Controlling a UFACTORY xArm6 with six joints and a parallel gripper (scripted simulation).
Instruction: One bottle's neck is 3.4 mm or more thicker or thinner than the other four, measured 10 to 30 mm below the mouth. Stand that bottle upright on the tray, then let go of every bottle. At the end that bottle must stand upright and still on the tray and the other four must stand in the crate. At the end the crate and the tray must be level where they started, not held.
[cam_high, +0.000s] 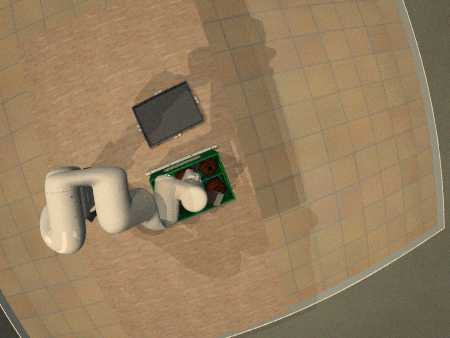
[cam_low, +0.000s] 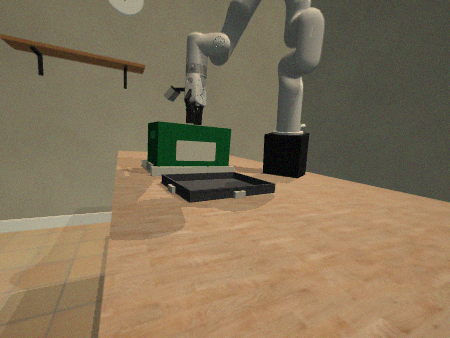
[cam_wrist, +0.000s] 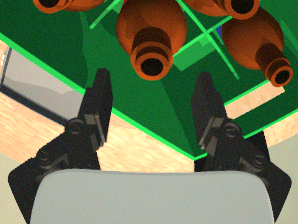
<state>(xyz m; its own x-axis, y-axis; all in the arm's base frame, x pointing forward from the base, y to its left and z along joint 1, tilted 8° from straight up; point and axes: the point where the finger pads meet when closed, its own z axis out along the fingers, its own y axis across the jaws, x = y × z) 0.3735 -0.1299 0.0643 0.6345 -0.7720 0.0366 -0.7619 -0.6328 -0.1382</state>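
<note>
My hand is 11 cm above the brown bottle. Round my hand: tray: 4 cm ahead, 25 cm to the left, 19 cm below; then green crate: 4 cm to the right, 12 cm below.
</note>
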